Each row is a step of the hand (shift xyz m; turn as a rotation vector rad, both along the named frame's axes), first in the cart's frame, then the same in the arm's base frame.
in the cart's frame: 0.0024 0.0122 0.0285 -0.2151 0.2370 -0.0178
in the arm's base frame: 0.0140 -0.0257 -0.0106 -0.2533 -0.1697 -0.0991
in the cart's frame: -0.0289 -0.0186 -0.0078 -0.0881 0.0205 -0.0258
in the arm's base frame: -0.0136 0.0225 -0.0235 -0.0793 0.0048 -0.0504
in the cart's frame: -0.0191 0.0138 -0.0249 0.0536 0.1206 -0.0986
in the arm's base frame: -0.0340 0.0035 0.0021 -0.0884 -0.0538 0.1282
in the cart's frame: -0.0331 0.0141 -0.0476 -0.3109 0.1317 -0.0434
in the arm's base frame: -0.0572 0.0166 0.0036 -0.2774 -0.0585 -0.1885
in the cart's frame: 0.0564 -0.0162 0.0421 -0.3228 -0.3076 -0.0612
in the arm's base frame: 0.0687 -0.0141 0.0174 -0.0875 0.3214 -0.3027
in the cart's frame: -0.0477 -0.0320 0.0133 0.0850 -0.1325 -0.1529
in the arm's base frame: -0.0050 0.0243 -0.0535 0.0157 0.1850 0.1170
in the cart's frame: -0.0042 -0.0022 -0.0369 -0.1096 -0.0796 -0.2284
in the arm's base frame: -0.0252 0.0219 0.0164 -0.1749 0.1990 0.0179
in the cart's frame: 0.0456 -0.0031 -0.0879 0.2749 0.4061 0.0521
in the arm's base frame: -0.0276 0.0452 0.0837 0.0061 -0.3949 0.2954
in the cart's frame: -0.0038 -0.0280 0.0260 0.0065 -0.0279 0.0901
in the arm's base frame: 0.0277 0.0100 -0.0246 0.0751 -0.0252 -0.0517
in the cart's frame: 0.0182 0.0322 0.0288 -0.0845 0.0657 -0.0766
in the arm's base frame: 0.0142 -0.0441 0.0070 -0.1312 -0.0065 -0.0078
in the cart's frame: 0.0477 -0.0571 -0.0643 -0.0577 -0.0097 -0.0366
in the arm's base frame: 0.0145 0.0778 0.0583 -0.0536 0.0331 -0.0282
